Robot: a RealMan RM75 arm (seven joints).
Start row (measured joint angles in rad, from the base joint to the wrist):
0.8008 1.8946 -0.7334 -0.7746 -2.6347 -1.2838 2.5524
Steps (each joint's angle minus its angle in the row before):
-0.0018 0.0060 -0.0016 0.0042 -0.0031 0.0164 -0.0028
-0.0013 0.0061 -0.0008 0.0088 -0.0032 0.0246 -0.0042
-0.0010 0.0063 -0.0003 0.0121 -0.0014 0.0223 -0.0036
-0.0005 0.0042 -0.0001 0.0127 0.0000 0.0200 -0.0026
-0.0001 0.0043 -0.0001 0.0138 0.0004 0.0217 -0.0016
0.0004 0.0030 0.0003 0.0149 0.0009 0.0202 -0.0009
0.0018 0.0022 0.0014 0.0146 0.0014 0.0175 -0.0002
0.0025 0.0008 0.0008 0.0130 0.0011 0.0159 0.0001
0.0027 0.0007 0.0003 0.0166 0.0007 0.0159 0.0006
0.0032 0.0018 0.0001 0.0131 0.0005 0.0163 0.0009
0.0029 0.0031 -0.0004 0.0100 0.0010 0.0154 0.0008
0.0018 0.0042 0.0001 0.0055 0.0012 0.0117 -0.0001
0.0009 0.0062 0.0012 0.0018 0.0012 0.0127 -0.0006
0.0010 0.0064 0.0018 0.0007 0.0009 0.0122 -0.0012
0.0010 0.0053 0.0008 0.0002 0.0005 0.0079 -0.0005
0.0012 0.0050 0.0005 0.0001 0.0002 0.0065 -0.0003
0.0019 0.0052 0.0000 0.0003 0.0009 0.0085 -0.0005
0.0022 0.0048 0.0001 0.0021 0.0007 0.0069 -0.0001
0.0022 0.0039 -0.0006 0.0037 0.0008 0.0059 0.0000
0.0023 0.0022 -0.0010 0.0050 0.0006 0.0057 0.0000
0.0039 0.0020 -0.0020 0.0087 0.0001 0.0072 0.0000
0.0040 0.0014 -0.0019 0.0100 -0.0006 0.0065 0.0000
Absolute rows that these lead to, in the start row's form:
0.7990 1.9006 -0.7350 -0.7704 -2.6378 -1.2674 2.5496
0.7977 1.9067 -0.7358 -0.7616 -2.6410 -1.2428 2.5454
0.7967 1.9130 -0.7361 -0.7495 -2.6424 -1.2205 2.5418
0.7962 1.9172 -0.7362 -0.7368 -2.6424 -1.2005 2.5392
0.7961 1.9215 -0.7363 -0.7230 -2.6420 -1.1788 2.5376
0.7965 1.9245 -0.7360 -0.7081 -2.6411 -1.1586 2.5367
0.7983 1.9267 -0.7346 -0.6935 -2.6397 -1.1411 2.5365
0.8008 1.9275 -0.7338 -0.6805 -2.6386 -1.1252 2.5366
0.8035 1.9282 -0.7335 -0.6639 -2.6379 -1.1093 2.5372
0.8067 1.9300 -0.7334 -0.6508 -2.6374 -1.0930 2.5381
0.8096 1.9331 -0.7338 -0.6408 -2.6364 -1.0776 2.5389
0.8114 1.9373 -0.7337 -0.6353 -2.6352 -1.0659 2.5388
0.8123 1.9435 -0.7325 -0.6335 -2.6340 -1.0532 2.5382
0.8133 1.9499 -0.7307 -0.6328 -2.6331 -1.0410 2.5370
0.8143 1.9552 -0.7299 -0.6326 -2.6326 -1.0331 2.5365
0.8155 1.9602 -0.7294 -0.6325 -2.6324 -1.0266 2.5362
0.8174 1.9654 -0.7294 -0.6322 -2.6315 -1.0181 2.5357
0.8196 1.9702 -0.7293 -0.6301 -2.6308 -1.0112 2.5356
0.8218 1.9741 -0.7299 -0.6264 -2.6300 -1.0053 2.5356
0.8241 1.9763 -0.7309 -0.6214 -2.6294 -0.9996 2.5356
0.8280 1.9783 -0.7329 -0.6127 -2.6293 -0.9924 2.5356
0.8320 1.9797 -0.7348 -0.6027 -2.6299 -0.9859 2.5356

